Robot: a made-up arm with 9 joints. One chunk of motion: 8 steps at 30 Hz.
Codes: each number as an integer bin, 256 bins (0 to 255) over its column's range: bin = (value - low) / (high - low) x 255, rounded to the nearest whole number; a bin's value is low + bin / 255 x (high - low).
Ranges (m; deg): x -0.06..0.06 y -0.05..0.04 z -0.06..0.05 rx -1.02..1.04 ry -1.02..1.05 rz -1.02..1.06
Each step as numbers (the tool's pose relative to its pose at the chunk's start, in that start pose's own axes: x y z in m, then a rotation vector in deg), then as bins.
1 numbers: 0.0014 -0.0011 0.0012 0.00 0.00 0.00
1 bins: 130 139 142 126 126 125
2 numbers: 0.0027 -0.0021 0.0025 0.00 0.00 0.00
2 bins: 133 136 145 126 126 125
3 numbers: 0.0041 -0.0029 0.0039 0.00 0.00 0.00
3 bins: 136 133 148 126 126 125
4 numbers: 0.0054 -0.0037 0.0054 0.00 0.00 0.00
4 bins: 139 131 152 126 126 125
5 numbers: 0.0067 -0.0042 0.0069 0.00 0.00 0.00
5 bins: 142 130 155 126 126 125
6 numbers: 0.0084 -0.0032 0.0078 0.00 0.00 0.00
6 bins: 145 133 157 126 126 125
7 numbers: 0.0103 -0.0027 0.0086 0.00 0.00 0.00
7 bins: 149 134 159 126 126 125
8 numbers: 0.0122 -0.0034 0.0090 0.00 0.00 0.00
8 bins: 153 132 160 126 126 125
